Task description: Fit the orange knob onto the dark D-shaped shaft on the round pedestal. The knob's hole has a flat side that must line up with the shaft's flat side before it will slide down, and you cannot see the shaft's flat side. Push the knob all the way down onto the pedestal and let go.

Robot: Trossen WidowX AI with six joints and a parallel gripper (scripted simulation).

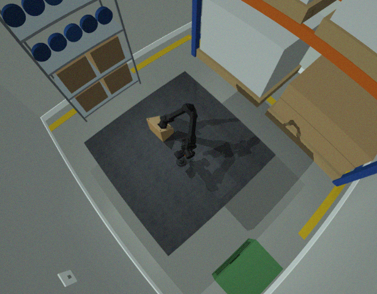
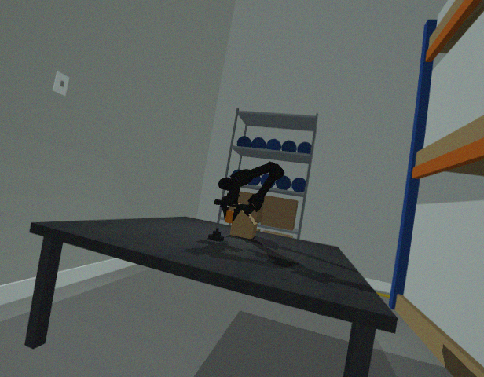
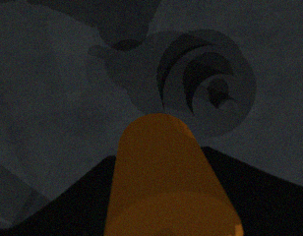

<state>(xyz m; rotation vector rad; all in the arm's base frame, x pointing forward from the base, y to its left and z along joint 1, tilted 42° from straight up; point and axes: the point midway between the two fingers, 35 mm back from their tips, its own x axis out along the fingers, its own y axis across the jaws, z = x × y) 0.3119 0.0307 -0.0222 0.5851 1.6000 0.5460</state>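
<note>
The dark round pedestal is 8 cm below my gripper tip and 6 cm to the right of it. Round my gripper tip: orange knob: 2 cm above.
</note>
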